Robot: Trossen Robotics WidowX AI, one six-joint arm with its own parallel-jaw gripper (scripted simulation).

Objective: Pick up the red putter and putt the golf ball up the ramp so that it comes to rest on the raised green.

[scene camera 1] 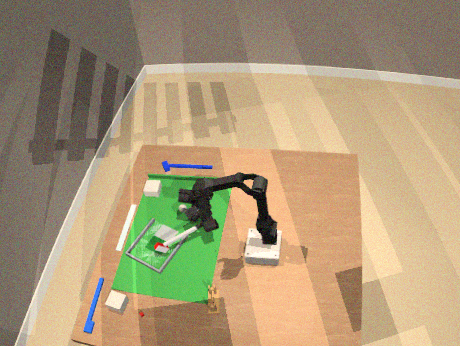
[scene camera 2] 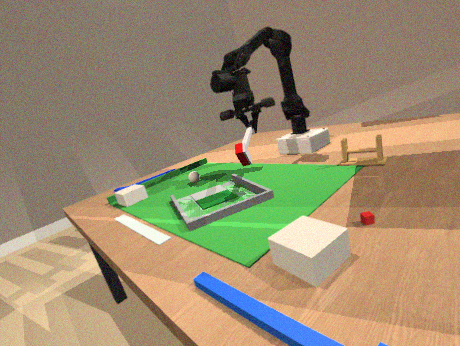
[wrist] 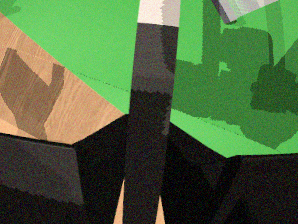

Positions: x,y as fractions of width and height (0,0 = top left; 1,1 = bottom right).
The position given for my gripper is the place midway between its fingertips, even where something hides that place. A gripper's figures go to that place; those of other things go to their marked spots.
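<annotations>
My gripper (scene camera 2: 0.55,0.39) is 88 cm from the lens. A wooden rack (scene camera 2: 0.83,0.46) is 77 cm from the lens, while for a ramp (scene camera 2: 0.47,0.57) it is 72 cm from the lens. Then there is a green mat (scene camera 2: 0.65,0.55), which is 65 cm from the lens, and the marked spots on the mat and the rack are 25 cm apart.
</annotations>
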